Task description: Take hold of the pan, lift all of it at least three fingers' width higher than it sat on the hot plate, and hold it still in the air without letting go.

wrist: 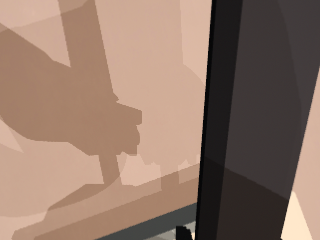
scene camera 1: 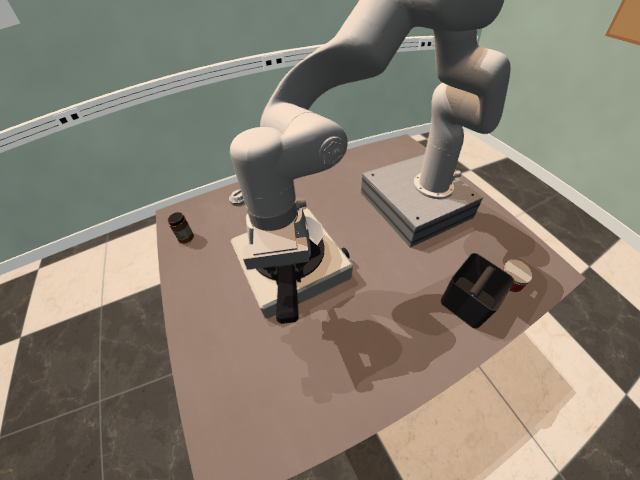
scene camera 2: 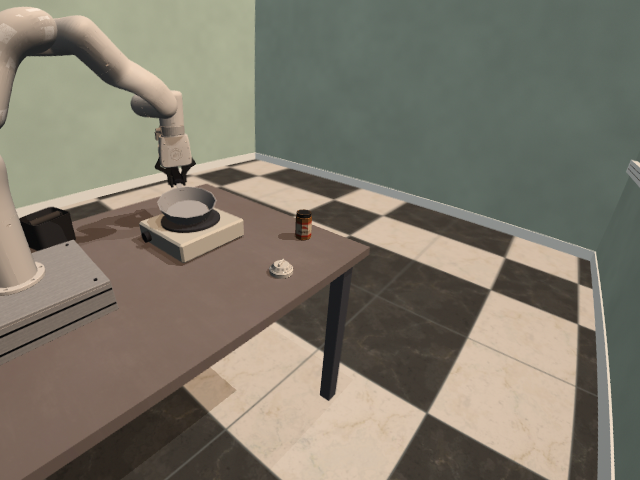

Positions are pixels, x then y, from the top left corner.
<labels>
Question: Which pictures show the pan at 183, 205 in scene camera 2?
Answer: The wrist view, scene camera 1 and scene camera 2: all of them.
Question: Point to a black bin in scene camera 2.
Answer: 56, 229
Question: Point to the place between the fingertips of the gripper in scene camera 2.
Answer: At 177, 185
</labels>
